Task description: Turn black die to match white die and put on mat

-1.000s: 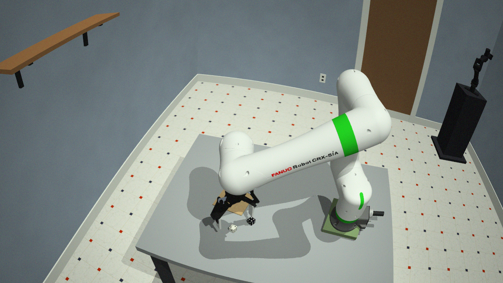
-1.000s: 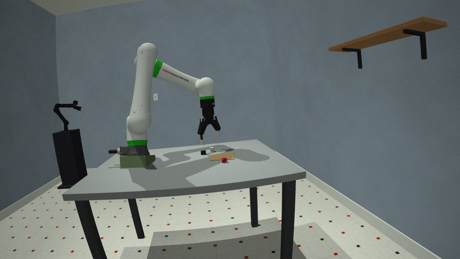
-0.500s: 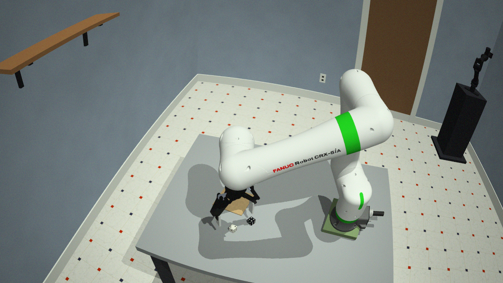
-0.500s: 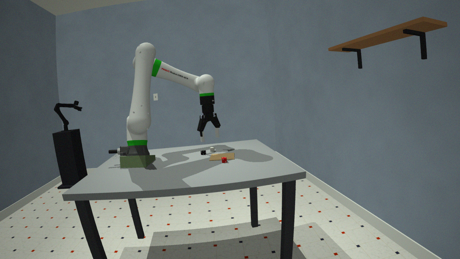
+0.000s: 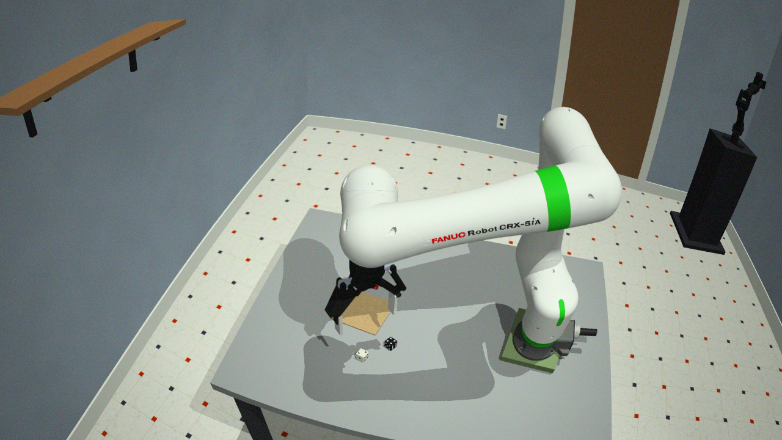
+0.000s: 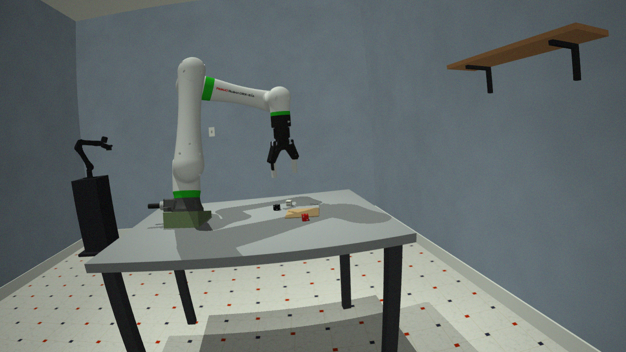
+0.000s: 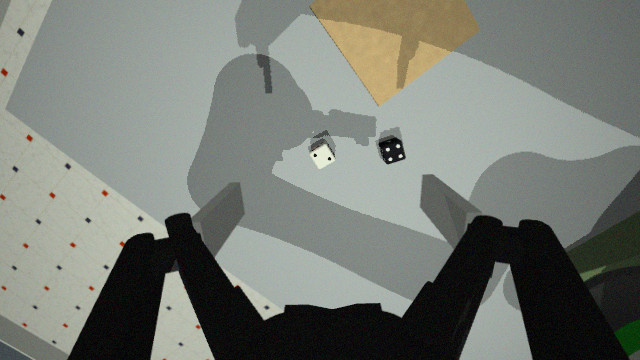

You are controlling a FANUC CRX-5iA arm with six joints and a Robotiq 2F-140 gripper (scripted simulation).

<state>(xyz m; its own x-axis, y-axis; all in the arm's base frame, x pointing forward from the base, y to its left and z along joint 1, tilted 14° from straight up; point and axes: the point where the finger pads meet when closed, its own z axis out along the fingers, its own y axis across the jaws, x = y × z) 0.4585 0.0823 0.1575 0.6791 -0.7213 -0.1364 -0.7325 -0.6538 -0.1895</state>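
My gripper is now 15 cm above the black die, 6 cm to the left of it and 6 cm past it. The rest, counted from my hand: white die (15 cm below, 1 cm to the left, 1 cm ahead); then tan mat (17 cm to the right, 16 cm below, 4 cm ahead); then red die (28 cm to the right, 15 cm below, 4 cm ahead).
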